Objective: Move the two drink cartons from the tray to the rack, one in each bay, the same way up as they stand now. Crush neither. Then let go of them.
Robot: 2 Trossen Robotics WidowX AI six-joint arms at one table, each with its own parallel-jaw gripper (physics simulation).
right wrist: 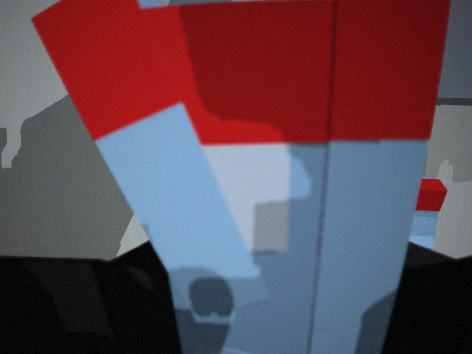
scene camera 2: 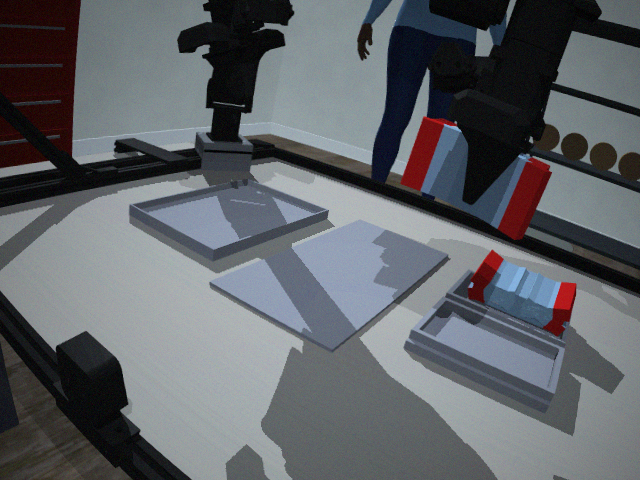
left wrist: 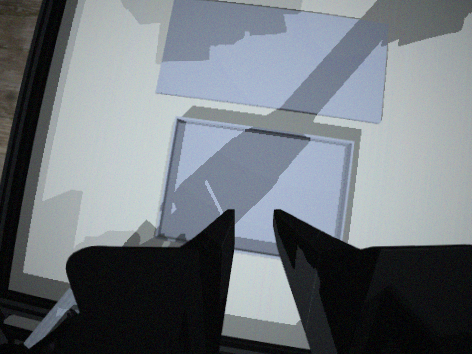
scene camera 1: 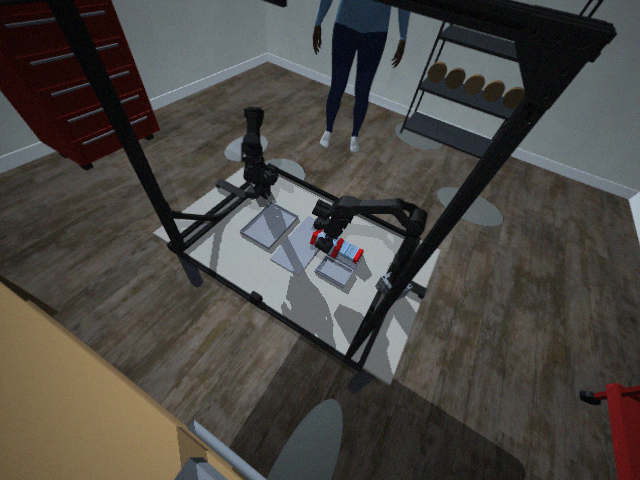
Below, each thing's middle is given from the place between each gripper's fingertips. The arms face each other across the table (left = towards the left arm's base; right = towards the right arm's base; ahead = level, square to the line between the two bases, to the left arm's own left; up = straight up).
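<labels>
Relative to the flat grey mat (scene camera 2: pixel 327 289), my right hand is 20 mm short of it, 140 mm to the right of it and 150 mm above it. Counted from the same right hand, the grey tray (scene camera 2: pixel 217 221) is 30 mm behind, 340 mm to the left and 140 mm below.
My left gripper is 170 mm above the grey tray, 10 mm past it and 20 mm to the left of it. Measured from my left hand, the flat grey mat is 220 mm to the right, 40 mm ahead and 170 mm below.
</labels>
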